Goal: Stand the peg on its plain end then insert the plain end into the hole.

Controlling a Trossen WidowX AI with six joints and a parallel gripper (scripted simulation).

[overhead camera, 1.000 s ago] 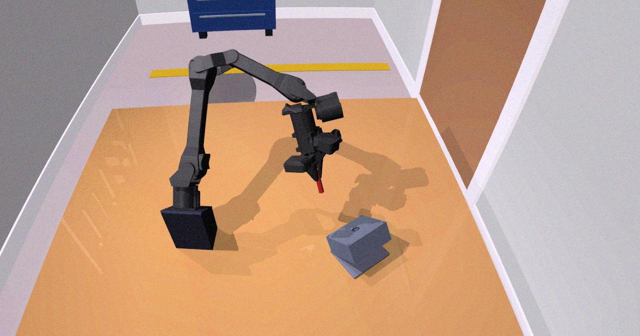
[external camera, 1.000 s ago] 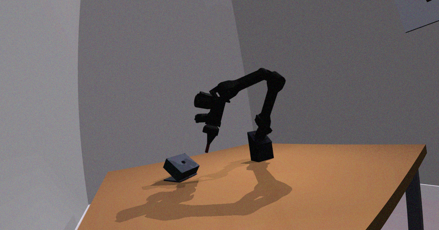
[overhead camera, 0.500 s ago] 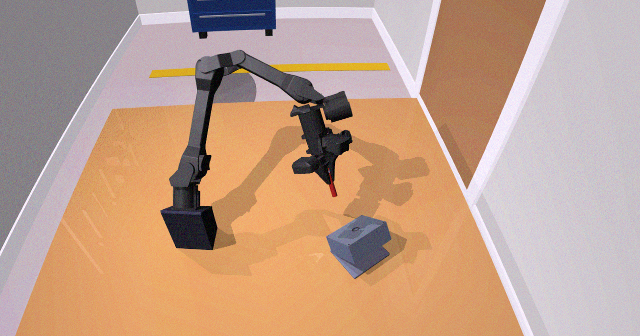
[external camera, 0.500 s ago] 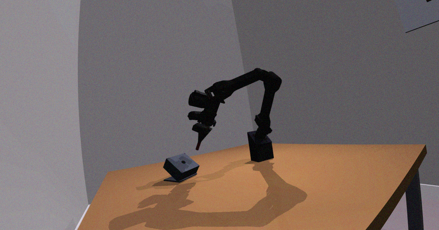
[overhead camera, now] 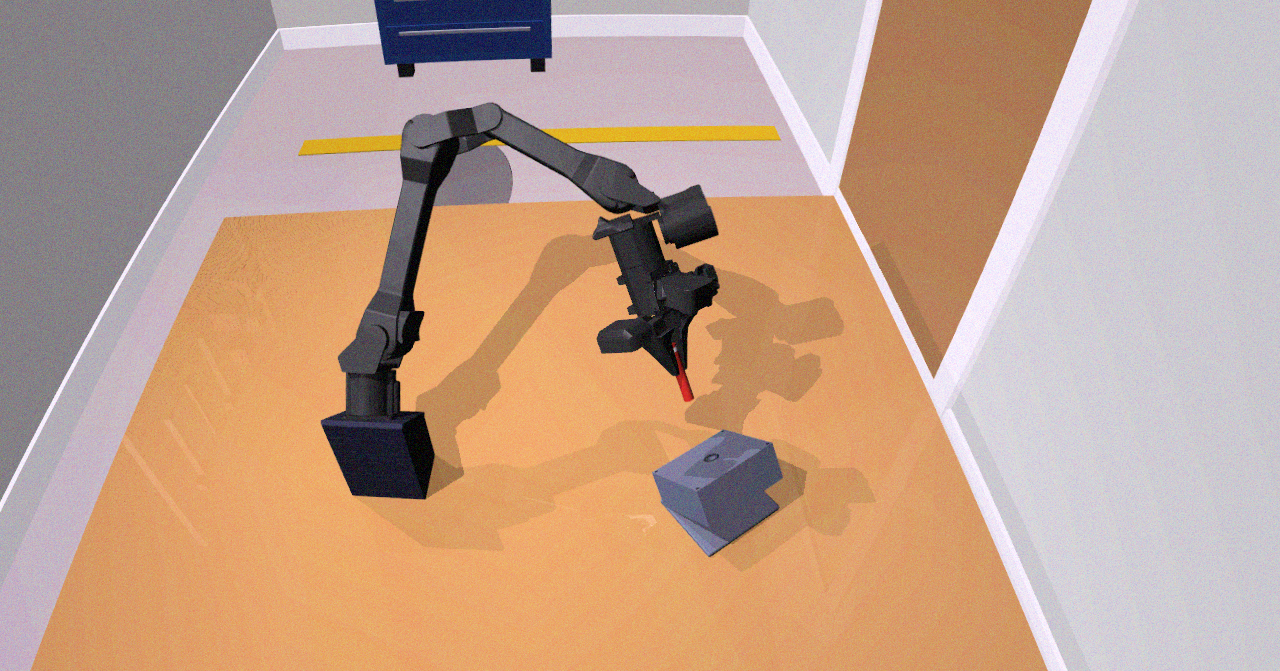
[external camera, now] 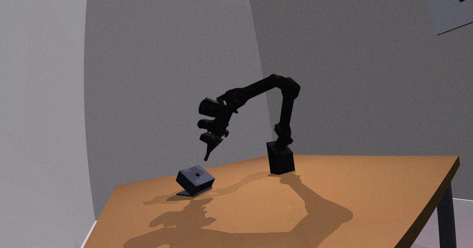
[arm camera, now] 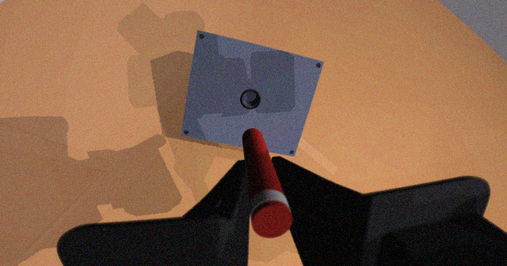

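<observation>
My gripper tip is now 120 mm above the sloped grey panel, 90 mm to the left of it and 50 mm short of it. The rest, counted from my gripper tip: red peg (10 mm to the left, 10 mm above).
</observation>
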